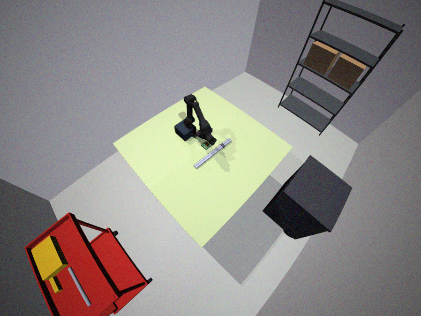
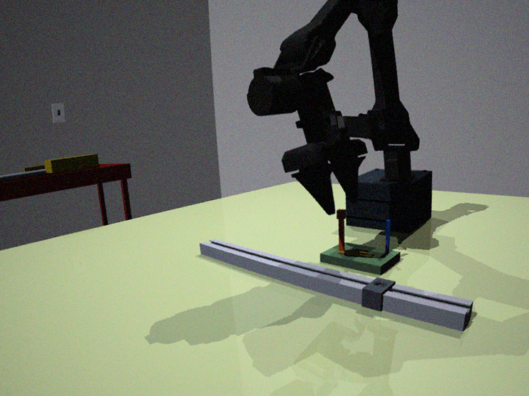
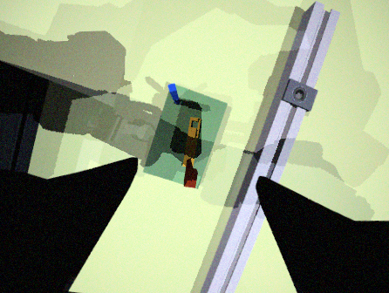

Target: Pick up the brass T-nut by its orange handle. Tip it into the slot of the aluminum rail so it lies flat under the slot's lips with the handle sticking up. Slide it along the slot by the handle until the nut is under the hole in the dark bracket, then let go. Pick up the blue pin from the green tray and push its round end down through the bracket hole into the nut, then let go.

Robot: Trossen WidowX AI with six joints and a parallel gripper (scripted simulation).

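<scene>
Now: gripper tip 2 cm to the right of the brass T-nut and 4 cm above it. The rest, counted from my gripper tip: green tray (2 cm behind, 4 cm to the left, 8 cm below); blue pin (3 cm behind, 6 cm to the left, 6 cm below).
</scene>
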